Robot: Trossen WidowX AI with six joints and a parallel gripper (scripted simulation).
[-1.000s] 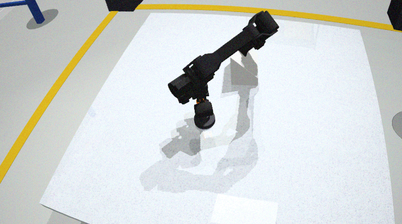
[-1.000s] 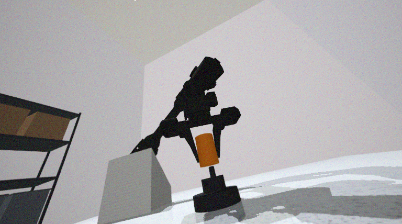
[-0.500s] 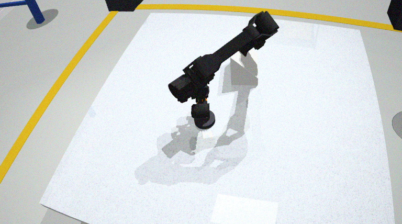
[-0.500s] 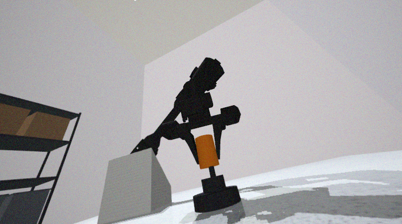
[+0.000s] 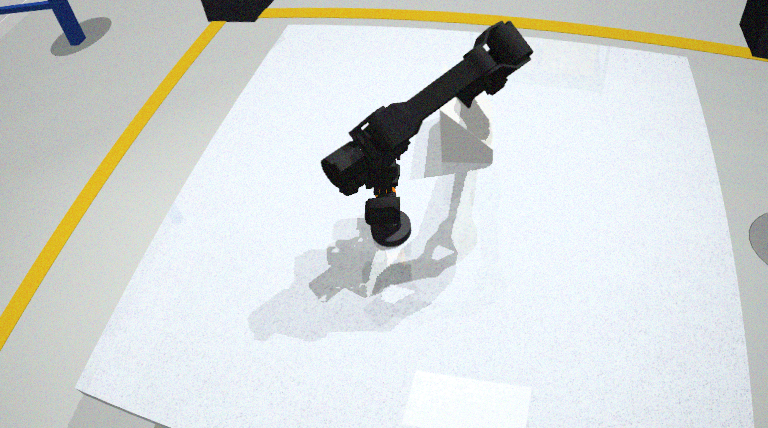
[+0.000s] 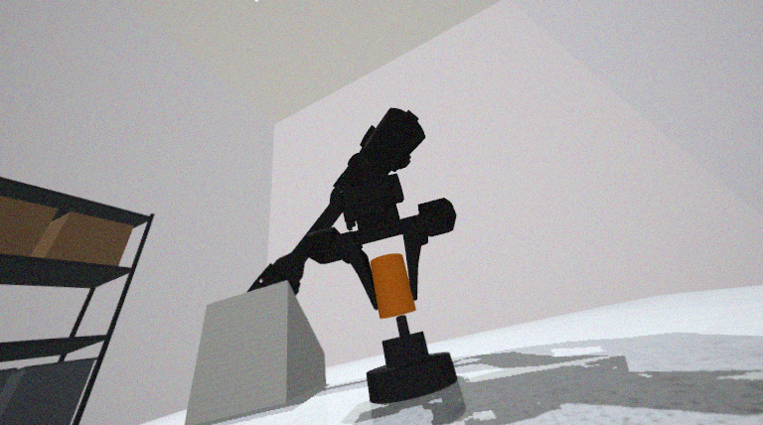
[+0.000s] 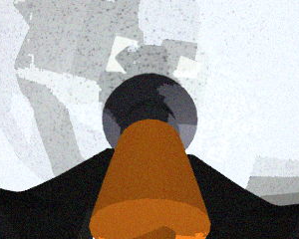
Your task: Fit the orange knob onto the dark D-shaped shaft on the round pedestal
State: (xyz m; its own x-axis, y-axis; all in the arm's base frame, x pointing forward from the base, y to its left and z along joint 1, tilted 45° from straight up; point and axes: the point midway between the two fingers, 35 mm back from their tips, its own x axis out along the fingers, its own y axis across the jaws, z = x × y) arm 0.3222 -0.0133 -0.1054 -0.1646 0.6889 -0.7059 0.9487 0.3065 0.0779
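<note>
The orange knob is 2 cm above my gripper tip. From my gripper tip the other things lie so: round pedestal (4 cm below).
</note>
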